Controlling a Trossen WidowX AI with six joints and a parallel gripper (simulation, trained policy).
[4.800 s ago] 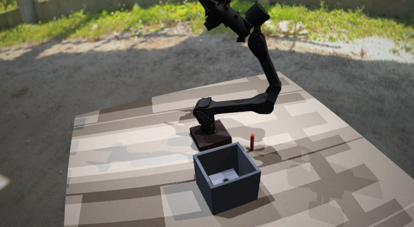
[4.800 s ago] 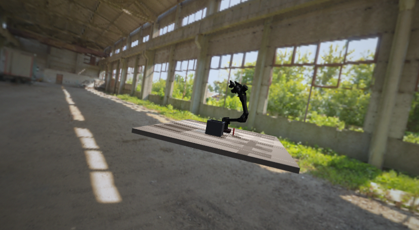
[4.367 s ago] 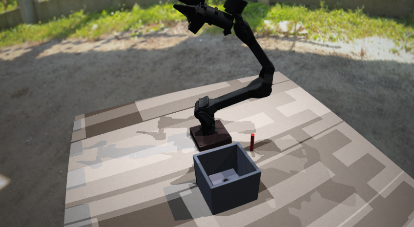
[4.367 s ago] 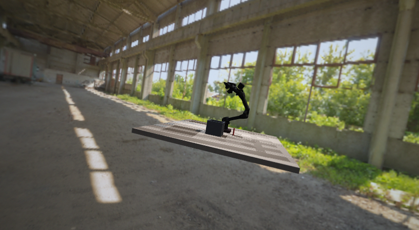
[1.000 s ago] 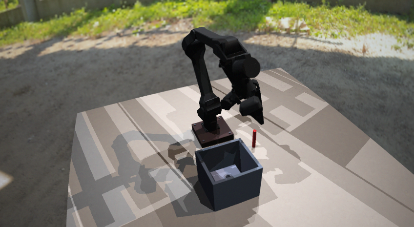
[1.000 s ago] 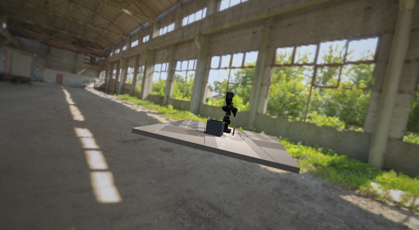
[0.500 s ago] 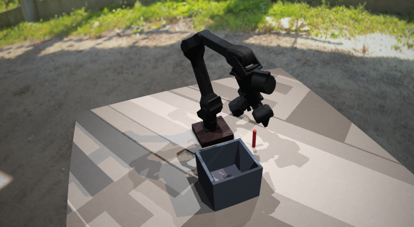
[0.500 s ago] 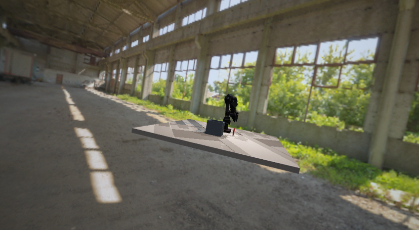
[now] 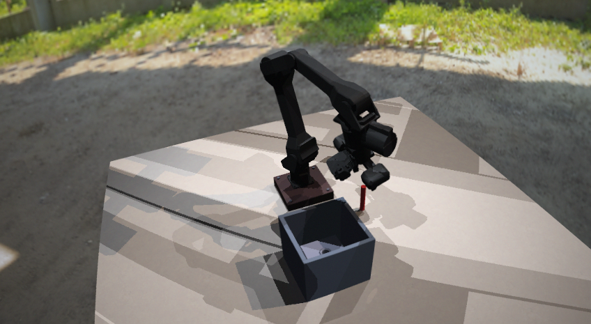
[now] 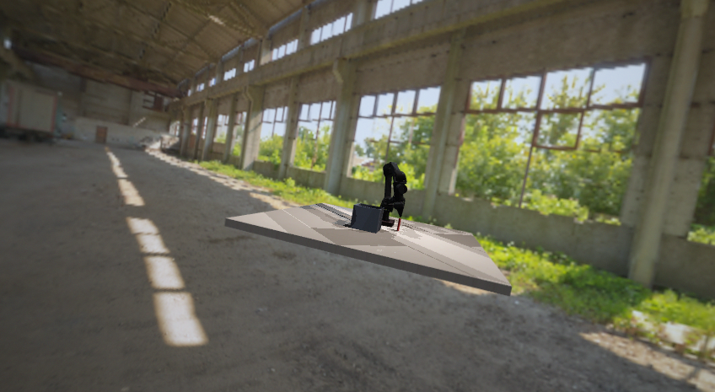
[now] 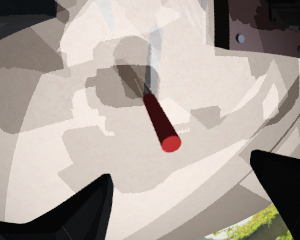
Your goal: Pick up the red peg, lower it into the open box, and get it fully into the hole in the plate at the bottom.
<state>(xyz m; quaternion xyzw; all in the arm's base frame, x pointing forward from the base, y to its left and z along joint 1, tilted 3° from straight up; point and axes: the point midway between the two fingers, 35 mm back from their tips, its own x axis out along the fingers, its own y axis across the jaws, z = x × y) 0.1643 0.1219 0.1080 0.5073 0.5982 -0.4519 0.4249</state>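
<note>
My gripper tip is 60 mm above the red peg. Also, from my gripper tip: plate (170 mm ahead, 180 mm to the right, 60 mm below).
</note>
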